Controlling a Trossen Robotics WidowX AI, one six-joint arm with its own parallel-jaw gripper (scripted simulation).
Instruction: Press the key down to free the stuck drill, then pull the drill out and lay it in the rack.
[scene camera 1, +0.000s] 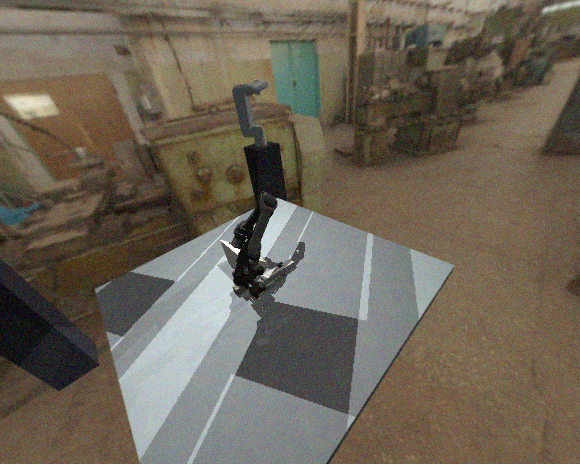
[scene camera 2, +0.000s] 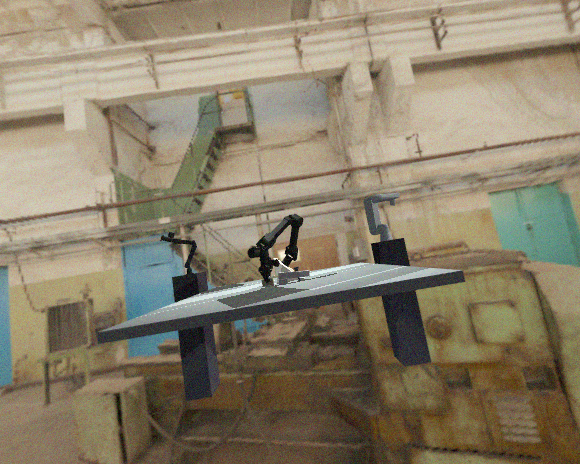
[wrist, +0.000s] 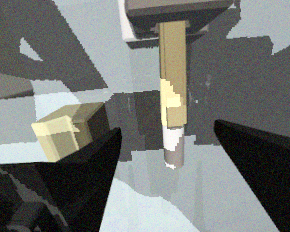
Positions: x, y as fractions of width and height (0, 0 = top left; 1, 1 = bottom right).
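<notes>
My gripper (wrist: 0.58, 0.55) is open and it's holding nothing. There's a drill (wrist: 0.59, 0.18) here too.
</notes>
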